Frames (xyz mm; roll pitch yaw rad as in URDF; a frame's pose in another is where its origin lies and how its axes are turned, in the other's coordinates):
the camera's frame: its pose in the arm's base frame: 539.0 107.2 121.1 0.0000 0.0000 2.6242
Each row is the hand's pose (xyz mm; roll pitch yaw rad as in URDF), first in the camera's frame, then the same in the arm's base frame.
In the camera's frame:
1: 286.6 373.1 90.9 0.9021 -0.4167 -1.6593
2: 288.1 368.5 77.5 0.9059 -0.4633 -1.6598
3: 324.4 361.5 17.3 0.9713 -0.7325 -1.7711
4: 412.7 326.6 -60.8 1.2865 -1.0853 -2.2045
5: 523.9 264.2 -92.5 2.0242 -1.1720 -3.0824
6: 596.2 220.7 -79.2 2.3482 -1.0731 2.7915
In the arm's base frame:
1: 105.4 -75.3 212.0 0.9021 -0.4167 0.9649
2: 106.3 -70.6 198.6 0.9059 -0.4633 0.9644
3: 78.3 -46.5 138.4 0.9713 -0.7325 0.8531
4: 18.8 27.5 60.3 1.2865 -1.0853 0.4197
5: -47.0 136.7 28.6 2.0242 -1.1720 -0.4582
6: -88.3 210.3 41.9 2.3482 -1.0731 -0.8675

